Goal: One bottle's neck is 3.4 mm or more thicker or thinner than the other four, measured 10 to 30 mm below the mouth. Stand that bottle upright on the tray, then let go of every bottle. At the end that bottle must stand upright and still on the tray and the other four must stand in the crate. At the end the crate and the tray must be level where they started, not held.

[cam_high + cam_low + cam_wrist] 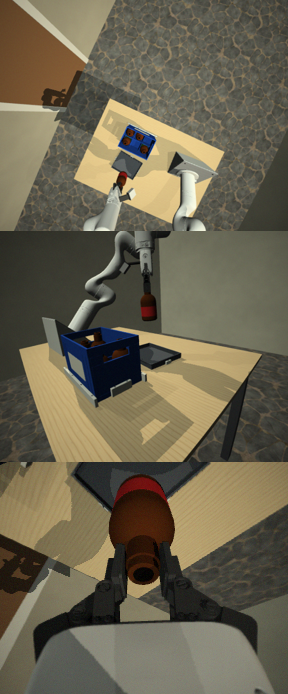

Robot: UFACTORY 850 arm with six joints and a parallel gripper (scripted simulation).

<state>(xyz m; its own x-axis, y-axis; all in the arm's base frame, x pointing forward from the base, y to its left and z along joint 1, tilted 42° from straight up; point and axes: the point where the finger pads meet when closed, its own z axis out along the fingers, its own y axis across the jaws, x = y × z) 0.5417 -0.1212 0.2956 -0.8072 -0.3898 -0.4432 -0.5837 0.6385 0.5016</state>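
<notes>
Now: hand 32 cm above the dark tray. Round my hand: blue crate (28 cm to the right, 25 cm below, 3 cm behind); then brown bottle (25 cm below, 22 cm to the right, 11 cm behind).
</notes>
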